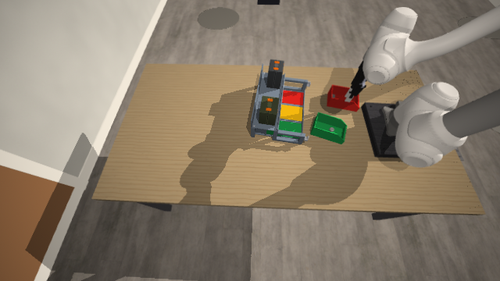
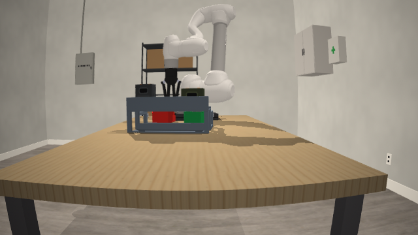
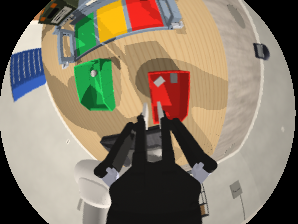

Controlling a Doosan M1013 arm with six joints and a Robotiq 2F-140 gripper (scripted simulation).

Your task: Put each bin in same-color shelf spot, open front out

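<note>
The red bin lies 10 mm behind my hand, 50 mm to the right of it and 80 mm below it. The rest, counted from my hand: green bin (80 mm ahead, 170 mm to the left, 80 mm below).
</note>
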